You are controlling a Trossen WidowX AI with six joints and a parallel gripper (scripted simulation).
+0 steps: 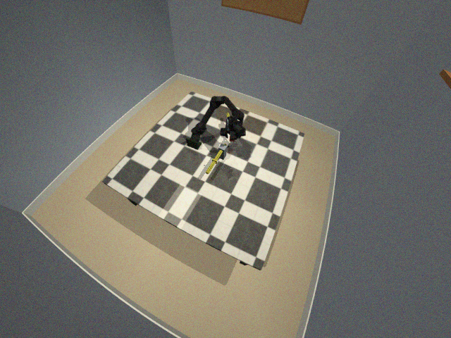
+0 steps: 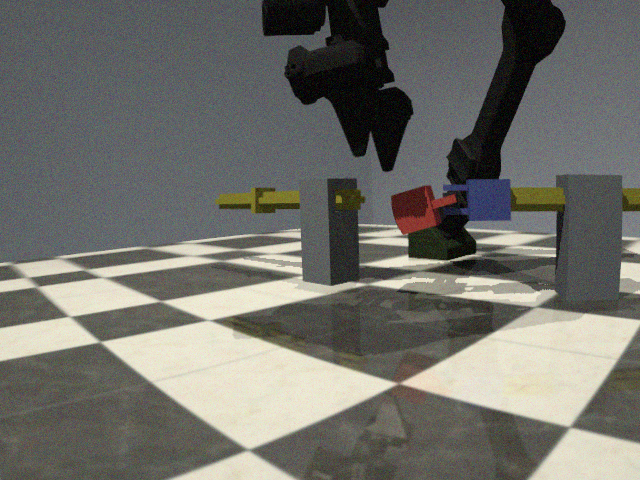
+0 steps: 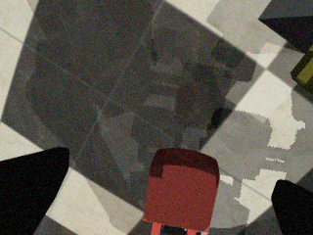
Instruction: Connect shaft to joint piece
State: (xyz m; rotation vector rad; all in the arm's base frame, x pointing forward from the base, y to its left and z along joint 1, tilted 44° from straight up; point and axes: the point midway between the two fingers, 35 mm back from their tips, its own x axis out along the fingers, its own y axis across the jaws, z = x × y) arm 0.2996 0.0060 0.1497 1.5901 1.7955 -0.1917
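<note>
The red joint piece is 50 mm below my gripper tip, 40 mm to the left of it and 30 mm behind it.
</note>
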